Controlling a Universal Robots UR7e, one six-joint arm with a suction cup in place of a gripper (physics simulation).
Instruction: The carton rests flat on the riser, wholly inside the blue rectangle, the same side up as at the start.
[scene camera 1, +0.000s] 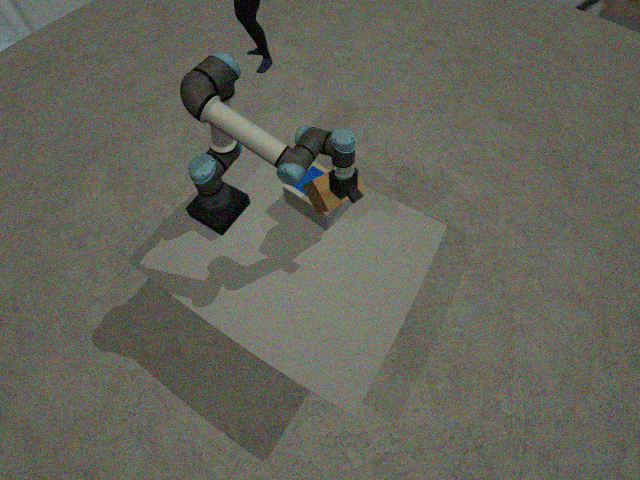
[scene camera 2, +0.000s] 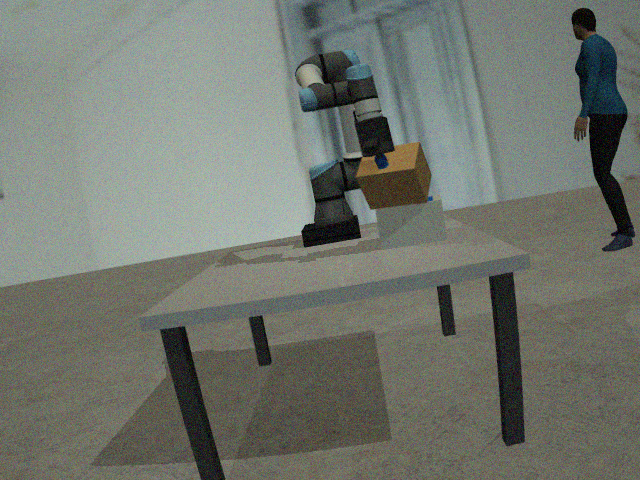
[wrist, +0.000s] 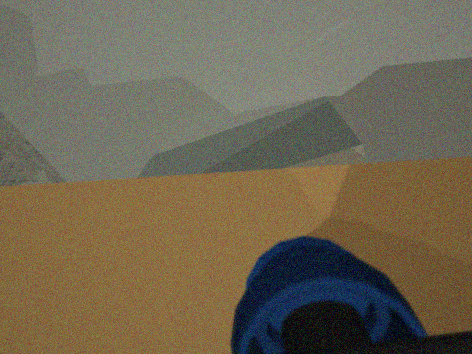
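Pixels of known places: hand, tool point: (scene camera 2: 383, 169) (wrist: 295, 233); arm's base, link origin: (scene camera 1: 215, 197) (scene camera 2: 334, 221).
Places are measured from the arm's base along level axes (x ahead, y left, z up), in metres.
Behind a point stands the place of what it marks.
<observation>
The orange-brown carton (scene camera 1: 323, 193) {x 0.506, y 0.086, z 0.198 m} (scene camera 2: 395, 187) {x 0.567, y 0.155, z 0.111 m} (wrist: 125, 250) {x 0.595, y 0.171, z 0.171 m} hangs tilted on my suction cup (scene camera 2: 381, 161) (wrist: 320, 280). My cup meets its upper face, off centre; suction looks held. The carton is at the top of the grey riser (scene camera 1: 298, 202) {x 0.366, y 0.130, z 0.007 m} (scene camera 2: 410, 224) {x 0.545, y 0.186, z -0.005 m} (wrist: 295, 137) {x 0.531, y 0.130, z 0.010 m}, shifted toward the table's middle and reaching past the near edge of the blue rectangle (scene camera 1: 309, 177) {x 0.364, y 0.245, z 0.054 m} (scene camera 2: 430, 198) {x 0.442, y 0.284, z 0.054 m}. A strip of blue shows uncovered on the arm-base side in scene camera 1. The carton's underside is hidden; I cannot tell whether it touches the riser.
The riser stands on the grey table (scene camera 1: 330, 310) {x 0.688, y -0.230, z -0.066 m} (scene camera 2: 330, 281) {x 0.884, y -0.089, z -0.066 m}, near its back edge. The arm's black base (scene camera 1: 218, 206) {x 0.058, y -0.046, z 0.020 m} (scene camera 2: 330, 232) {x 0.121, y -0.028, z -0.028 m} stands beside it. A person (scene camera 1: 254, 31) (scene camera 2: 602, 118) stands on the floor beyond the table.
</observation>
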